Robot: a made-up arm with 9 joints. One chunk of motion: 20 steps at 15 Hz.
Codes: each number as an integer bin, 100 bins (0 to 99) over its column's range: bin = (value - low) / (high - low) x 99, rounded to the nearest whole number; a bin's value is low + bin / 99 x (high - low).
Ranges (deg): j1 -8..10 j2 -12..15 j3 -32..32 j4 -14..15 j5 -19..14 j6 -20..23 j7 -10..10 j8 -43..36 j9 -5..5
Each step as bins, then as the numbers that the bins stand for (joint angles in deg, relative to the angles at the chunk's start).
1 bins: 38 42 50 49 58 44 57 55 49
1 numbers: -1.09 -0.55 0.32 0.35 0.33 -0.89 1.52 0.89 -0.05
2 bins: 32 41 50 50 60 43 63 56 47
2 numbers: -2.18 -0.82 0.32 0.65 1.00 -1.32 2.73 1.69 -0.25
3 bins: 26 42 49 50 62 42 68 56 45
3 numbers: -3.27 -0.55 -0.32 0.65 1.67 -1.76 3.74 1.69 -0.45
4 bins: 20 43 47 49 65 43 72 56 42
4 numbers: -4.36 -0.27 -1.62 0.35 2.67 -1.32 4.55 1.69 -0.76
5 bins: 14 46 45 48 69 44 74 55 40
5 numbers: -5.45 0.55 -2.91 0.06 4.00 -0.89 4.95 0.89 -0.96
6 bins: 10 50 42 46 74 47 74 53 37
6 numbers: -6.18 1.64 -4.85 -0.53 5.67 0.41 4.95 -0.71 -1.26
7 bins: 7 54 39 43 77 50 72 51 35
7 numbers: -6.73 2.73 -6.79 -1.40 6.67 1.72 4.55 -2.30 -1.46
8 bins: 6 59 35 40 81 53 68 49 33
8 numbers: -6.91 4.09 -9.37 -2.28 8.00 3.02 3.74 -3.90 -1.67
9 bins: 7 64 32 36 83 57 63 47 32
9 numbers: -6.73 5.45 -11.31 -3.45 8.67 4.76 2.73 -5.49 -1.77
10 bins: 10 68 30 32 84 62 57 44 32
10 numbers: -6.18 6.55 -12.61 -4.63 9.00 6.93 1.52 -7.89 -1.77
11 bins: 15 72 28 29 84 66 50 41 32
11 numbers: -5.27 7.64 -13.90 -5.51 9.00 8.67 0.10 -10.28 -1.77
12 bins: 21 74 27 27 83 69 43 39 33
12 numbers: -4.18 8.18 -14.55 -6.09 8.67 9.97 -1.31 -11.88 -1.67
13 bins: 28 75 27 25 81 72 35 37 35
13 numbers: -2.91 8.45 -14.55 -6.68 8.00 11.27 -2.93 -13.47 -1.46
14 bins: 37 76 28 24 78 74 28 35 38
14 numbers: -1.27 8.73 -13.90 -6.97 7.00 12.14 -4.34 -15.07 -1.16
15 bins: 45 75 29 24 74 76 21 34 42
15 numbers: 0.18 8.45 -13.25 -6.97 5.67 13.01 -5.76 -15.87 -0.76
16 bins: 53 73 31 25 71 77 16 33 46
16 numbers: 1.64 7.91 -11.96 -6.68 4.67 13.44 -6.77 -16.67 -0.35
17 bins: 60 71 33 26 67 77 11 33 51
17 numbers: 2.91 7.36 -10.67 -6.38 3.33 13.44 -7.78 -16.67 0.15
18 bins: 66 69 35 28 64 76 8 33 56
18 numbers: 4.00 6.82 -9.37 -5.80 2.33 13.01 -8.38 -16.67 0.66
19 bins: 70 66 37 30 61 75 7 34 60
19 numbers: 4.73 6.00 -8.08 -5.21 1.33 12.58 -8.59 -15.87 1.06
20 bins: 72 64 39 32 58 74 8 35 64
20 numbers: 5.09 5.45 -6.79 -4.63 0.33 12.14 -8.38 -15.07 1.46
